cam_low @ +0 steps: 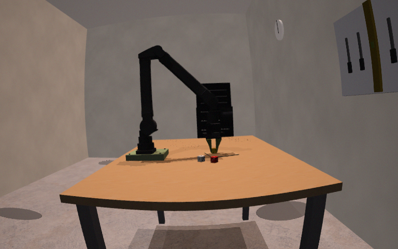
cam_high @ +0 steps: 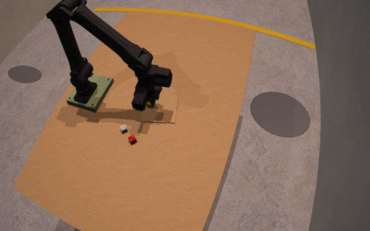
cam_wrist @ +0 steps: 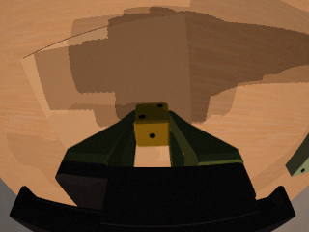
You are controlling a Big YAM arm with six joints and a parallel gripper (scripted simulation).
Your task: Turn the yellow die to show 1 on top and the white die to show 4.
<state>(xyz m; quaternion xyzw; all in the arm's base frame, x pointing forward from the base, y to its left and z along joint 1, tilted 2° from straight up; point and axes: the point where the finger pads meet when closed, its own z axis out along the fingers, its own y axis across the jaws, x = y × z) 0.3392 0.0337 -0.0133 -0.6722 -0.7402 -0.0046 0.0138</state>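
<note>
My gripper is now right at the yellow die. Also, from my hand: tan mat (40 mm ahead, 20 mm below); red die (10 mm behind, 180 mm to the right, 10 mm below); white die (60 mm behind, 140 mm to the right, 10 mm below).
</note>
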